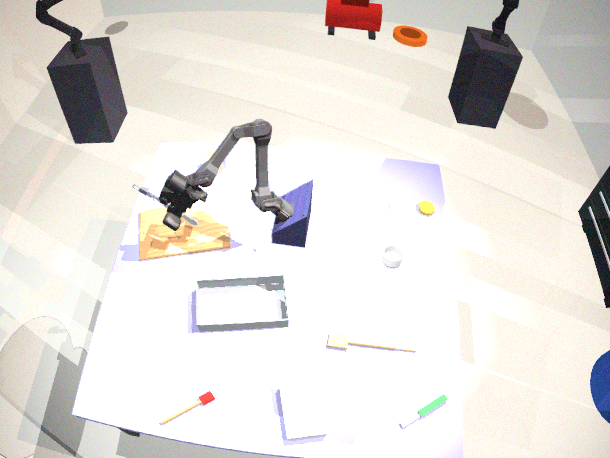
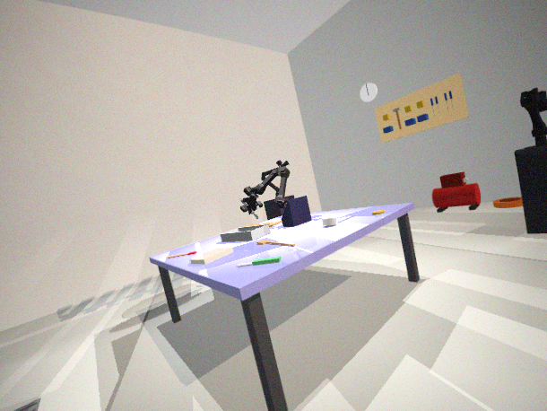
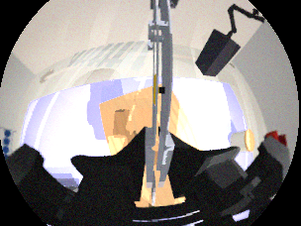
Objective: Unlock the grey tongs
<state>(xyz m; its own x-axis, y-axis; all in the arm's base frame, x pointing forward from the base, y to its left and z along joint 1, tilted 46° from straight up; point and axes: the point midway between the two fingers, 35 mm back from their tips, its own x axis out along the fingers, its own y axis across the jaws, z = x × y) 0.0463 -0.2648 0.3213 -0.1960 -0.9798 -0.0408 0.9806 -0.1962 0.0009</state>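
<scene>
Now: gripper tip 11 cm above the wooden board, 3 cm to the right of it and 2 cm past it. Also, from my gripper tip: red-headed spatula 67 cm ahead, 17 cm to the left, 11 cm below; then grey roasting tin 30 cm to the left, 30 cm ahead, 9 cm below; then pale flat block 66 cm ahead, 52 cm to the left, 11 cm below.
</scene>
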